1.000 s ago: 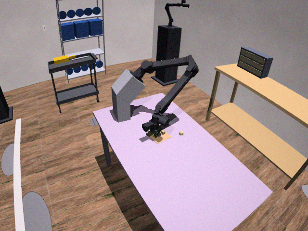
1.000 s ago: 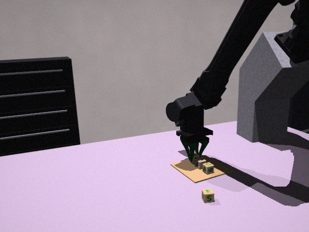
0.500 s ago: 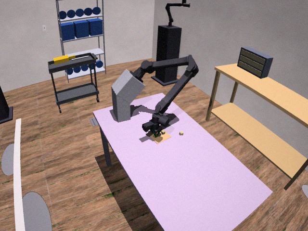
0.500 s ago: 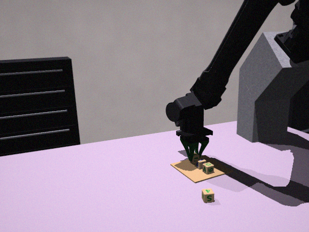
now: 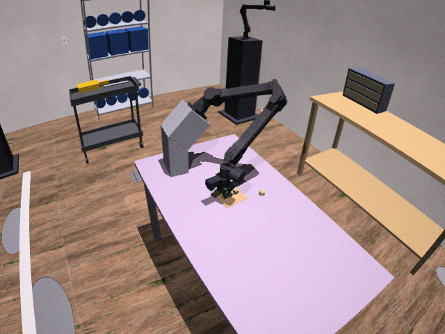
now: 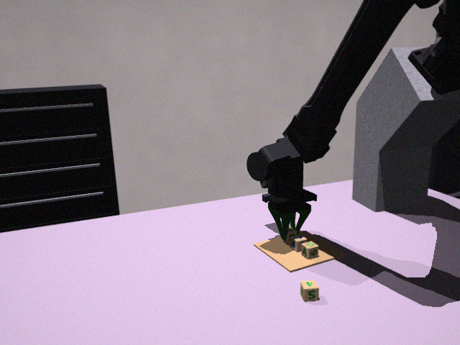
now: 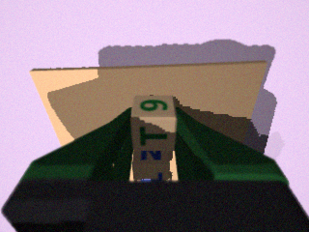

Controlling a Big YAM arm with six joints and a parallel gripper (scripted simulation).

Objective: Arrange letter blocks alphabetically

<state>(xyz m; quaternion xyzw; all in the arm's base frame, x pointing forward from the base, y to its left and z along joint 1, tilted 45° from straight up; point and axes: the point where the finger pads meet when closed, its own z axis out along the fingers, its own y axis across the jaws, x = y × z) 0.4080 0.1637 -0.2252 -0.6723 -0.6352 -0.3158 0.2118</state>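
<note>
Right now my hand is right at the T block. The rest, counted from my hand: D block (80 mm to the left); then L block (40 mm to the left); then tan mat (40 mm to the left, 20 mm below).
</note>
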